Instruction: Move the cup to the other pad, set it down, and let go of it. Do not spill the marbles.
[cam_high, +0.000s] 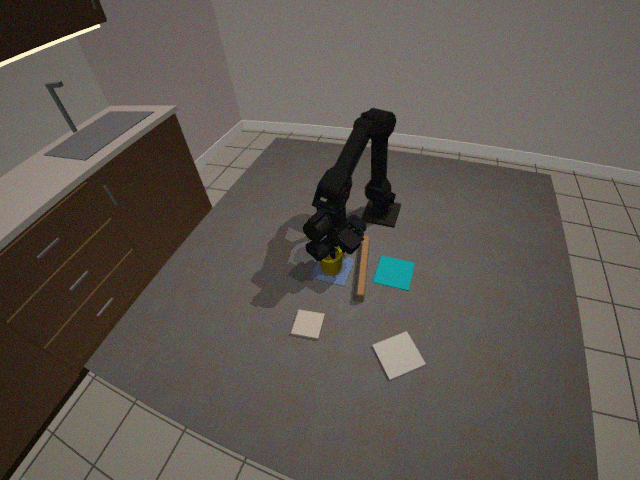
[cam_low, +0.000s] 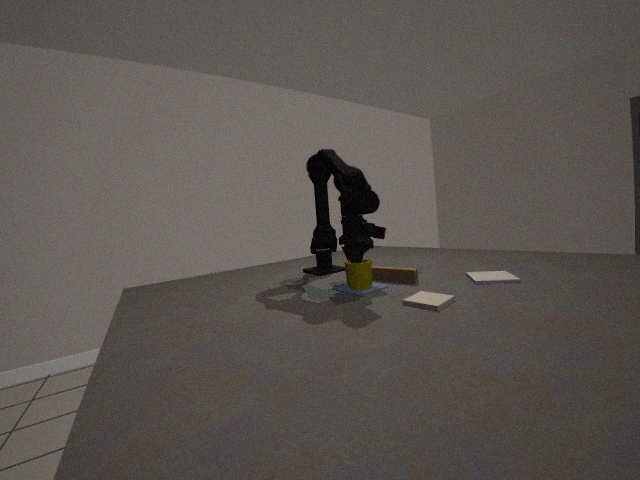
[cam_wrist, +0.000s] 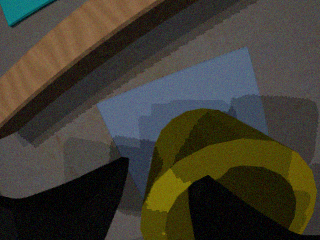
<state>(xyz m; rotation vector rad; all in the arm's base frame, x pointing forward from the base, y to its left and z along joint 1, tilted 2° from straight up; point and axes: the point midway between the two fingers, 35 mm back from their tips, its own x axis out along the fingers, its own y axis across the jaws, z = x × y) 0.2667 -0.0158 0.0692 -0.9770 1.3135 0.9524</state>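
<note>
The yellow cup is 20 mm ahead of my gripper tip and 10 mm to the right of it. The rest, counted from my gripper tip: wooden bar (80 mm to the left, 30 mm below, 10 mm behind); blue pad (50 mm below, 30 mm ahead, 10 mm to the right); purple marble (40 mm ahead, 20 mm below, 10 mm to the right).
</note>
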